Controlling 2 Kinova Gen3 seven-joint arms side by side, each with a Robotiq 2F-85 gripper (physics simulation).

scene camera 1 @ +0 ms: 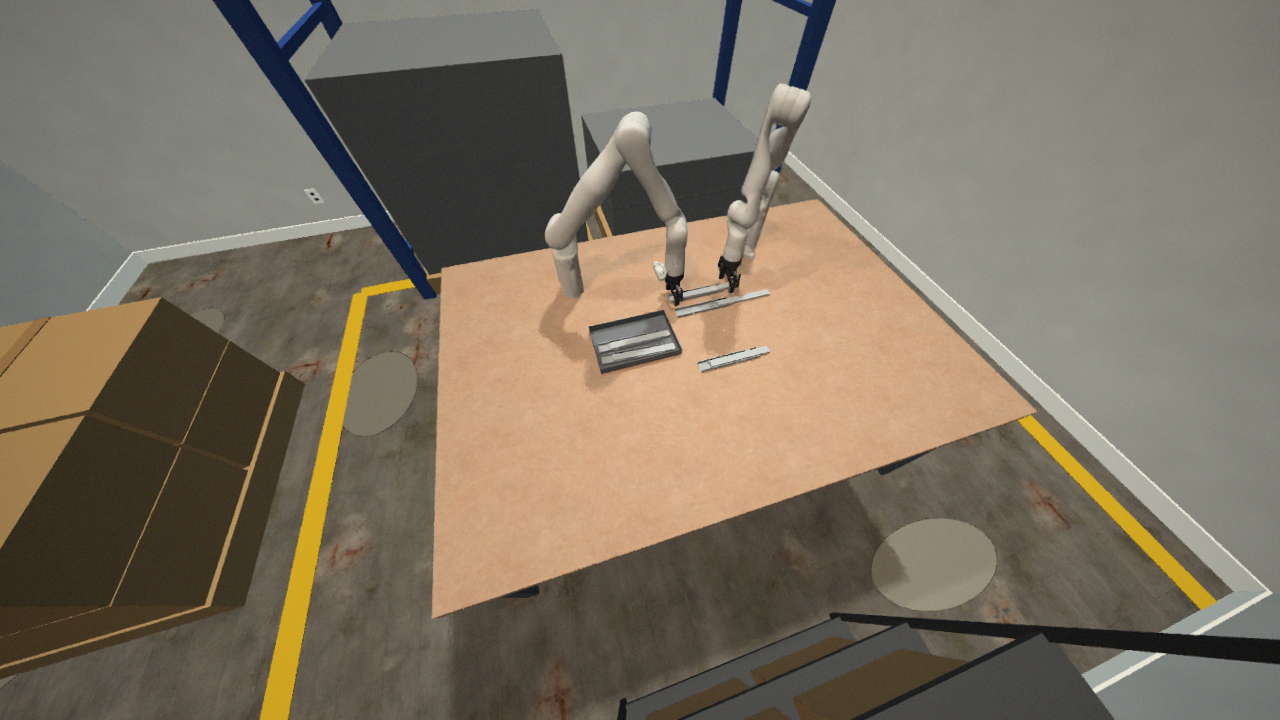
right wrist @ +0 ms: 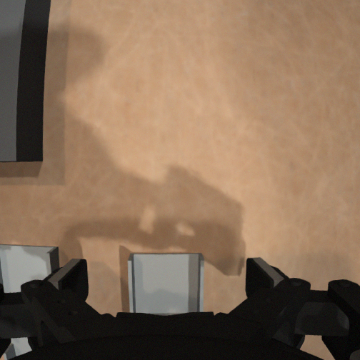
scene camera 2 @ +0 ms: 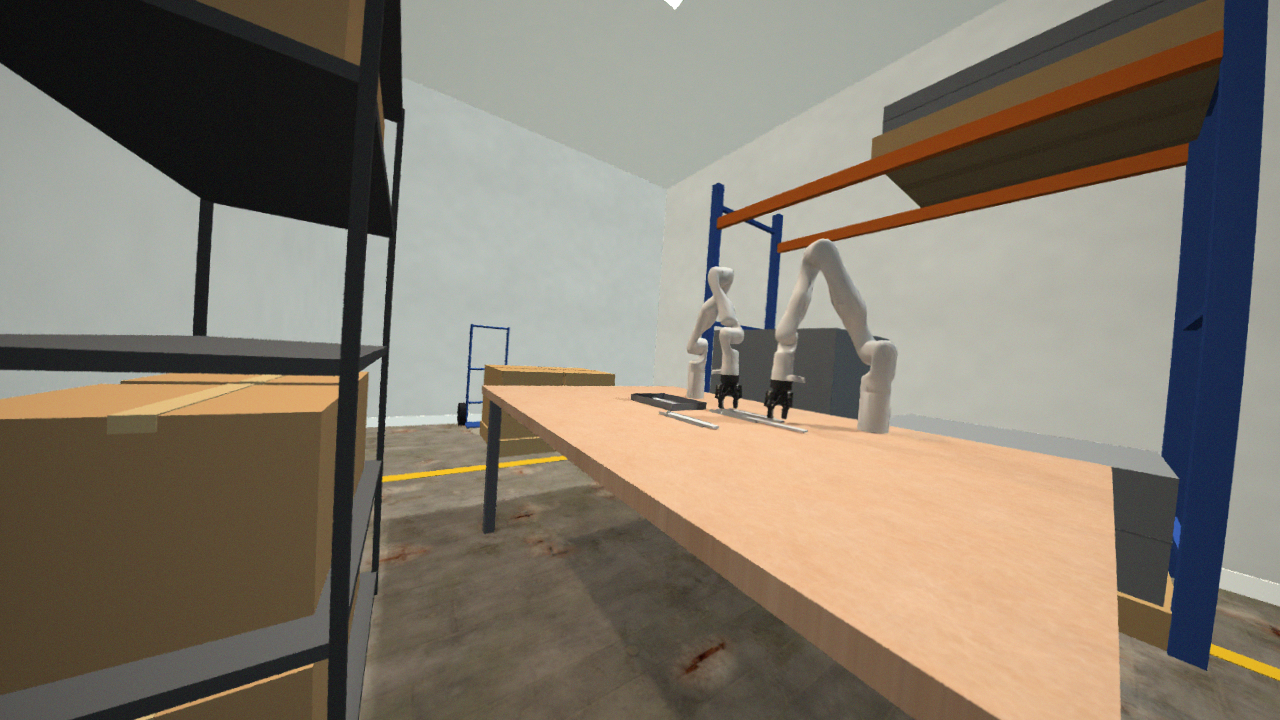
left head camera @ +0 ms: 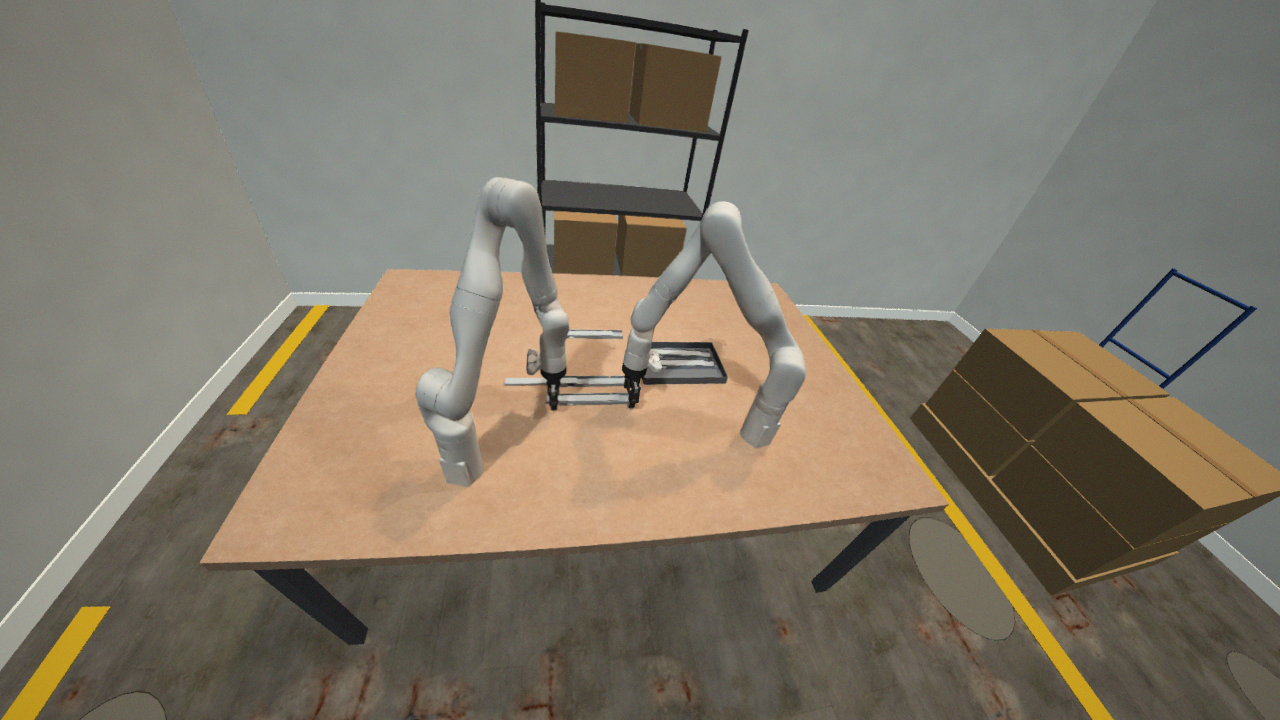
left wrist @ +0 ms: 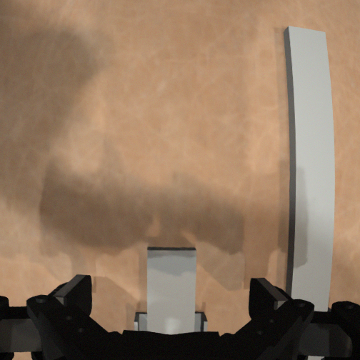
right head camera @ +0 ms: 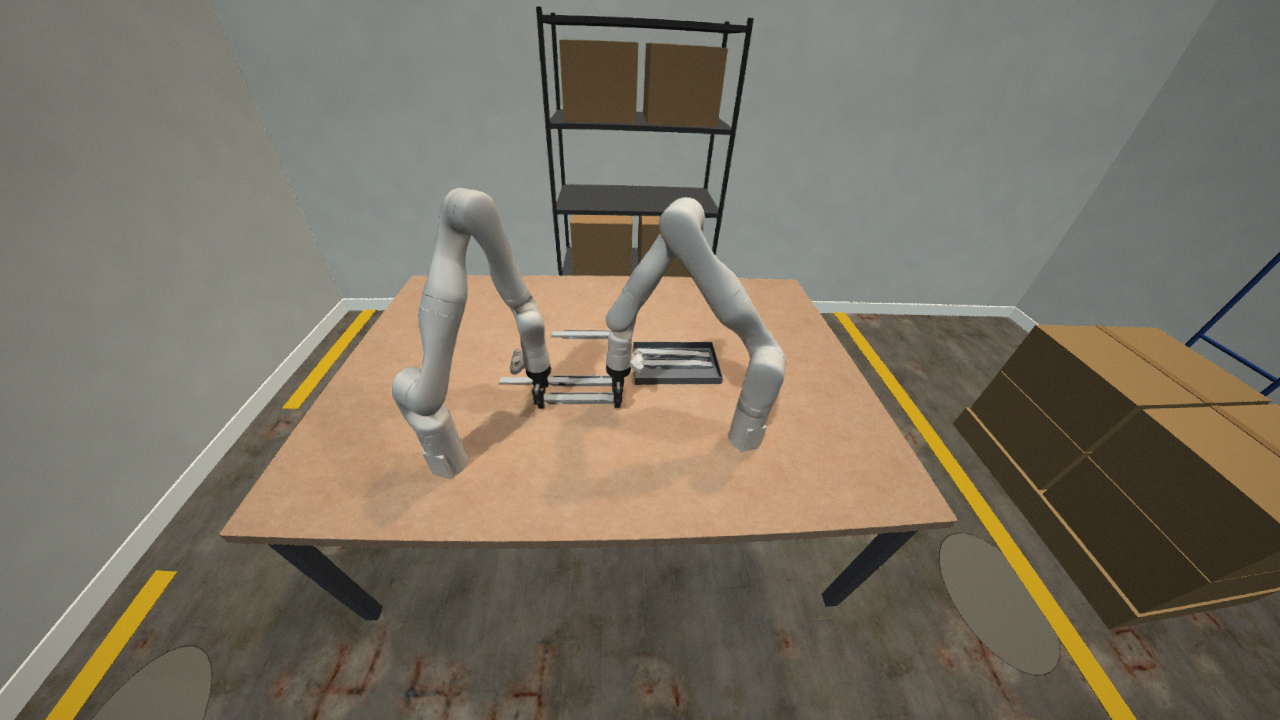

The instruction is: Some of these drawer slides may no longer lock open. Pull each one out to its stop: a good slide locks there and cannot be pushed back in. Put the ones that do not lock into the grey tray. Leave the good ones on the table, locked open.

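Seen in the pictures: left gripper, between the fingertips: (scene camera 1: 725,285) (scene camera 2: 776,419) (left head camera: 554,398) (right head camera: 543,397); right gripper, between the fingertips: (scene camera 1: 672,297) (scene camera 2: 728,408) (left head camera: 628,397) (right head camera: 616,397); left arm's base, origin of its link: (scene camera 1: 747,242) (scene camera 2: 871,431) (left head camera: 465,470) (right head camera: 451,463); right arm's base, origin of its link: (scene camera 1: 572,290) (scene camera 2: 694,397) (left head camera: 754,435) (right head camera: 743,438).
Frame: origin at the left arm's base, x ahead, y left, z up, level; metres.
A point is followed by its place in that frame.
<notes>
My left gripper (left head camera: 554,404) @[x 0.300, y -0.150, z 0.013 m] (right head camera: 538,403) @[x 0.300, y -0.150, z 0.013 m] (scene camera 1: 733,286) @[x 0.300, y -0.150, z 0.013 m] (scene camera 2: 777,415) @[x 0.300, y -0.150, z 0.013 m] (left wrist: 170,295) and right gripper (left head camera: 631,402) @[x 0.366, y -0.376, z 0.011 m] (right head camera: 617,402) @[x 0.366, y -0.376, z 0.011 m] (scene camera 1: 677,300) @[x 0.366, y -0.376, z 0.011 m] (scene camera 2: 728,404) @[x 0.366, y -0.376, z 0.011 m] (right wrist: 166,275) are open, around opposite ends of the nearest slide (left head camera: 592,399) @[x 0.326, y -0.266, z 0.012 m] (right head camera: 579,398) @[x 0.326, y -0.262, z 0.012 m] (left wrist: 171,295) (right wrist: 166,290). Its inner bar sticks out slightly at the left gripper's end. A long, extended slide (left head camera: 528,381) @[x 0.352, y -0.048, z 0.011 m] (right head camera: 514,381) @[x 0.341, y -0.025, z 0.011 m] (scene camera 1: 750,297) @[x 0.369, y -0.057, z 0.010 m] (left wrist: 312,150) lies parallel behind it. A short slide (left head camera: 597,334) @[x 0.667, y -0.208, z 0.012 m] (right head camera: 577,334) @[x 0.648, y -0.137, z 0.012 m] (scene camera 1: 733,358) @[x 0.671, y -0.176, z 0.011 m] lies farther back. The grey tray (left head camera: 684,380) @[x 0.490, y -0.552, z 0.016 m] (right head camera: 677,380) @[x 0.490, y -0.554, z 0.018 m] (scene camera 1: 641,364) @[x 0.687, y -0.506, z 0.006 m] (right wrist: 32,100) holds two slides.
The wooden table (left head camera: 429,519) @[x -0.148, y 0.022, z 0.000 m] (right head camera: 402,510) @[x -0.162, y 0.040, z 0.000 m] (scene camera 1: 537,501) @[x 1.151, y -0.805, z 0.000 m] (scene camera 2: 895,519) @[x 0.666, y 0.534, z 0.000 m] carries both arms. The tray lies beside the right arm. A black shelf rack (left head camera: 539,89) (right head camera: 547,134) stands behind the table, and stacked cartons (left head camera: 1074,447) (right head camera: 1127,465) stand on the floor at the picture's right.
</notes>
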